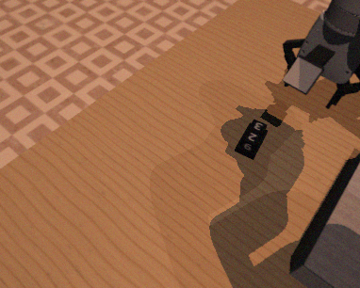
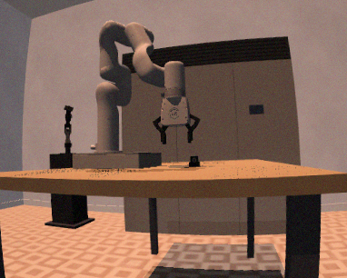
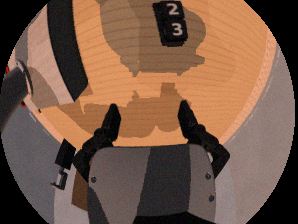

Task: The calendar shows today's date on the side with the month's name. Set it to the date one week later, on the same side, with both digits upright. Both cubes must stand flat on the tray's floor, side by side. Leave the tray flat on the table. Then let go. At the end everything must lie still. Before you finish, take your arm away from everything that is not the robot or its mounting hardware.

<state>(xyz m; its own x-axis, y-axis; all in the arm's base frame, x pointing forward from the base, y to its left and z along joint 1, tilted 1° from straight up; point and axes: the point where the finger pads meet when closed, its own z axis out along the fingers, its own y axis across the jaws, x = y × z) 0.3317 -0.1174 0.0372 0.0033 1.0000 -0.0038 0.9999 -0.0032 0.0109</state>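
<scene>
Now: the black cube 10 cm to the left of my hand, 7 cm below it and 4 cm ahead of it. From my hand the other things lie so: black digit cube: 14 cm to the left, 7 cm below, 4 cm ahead.
</scene>
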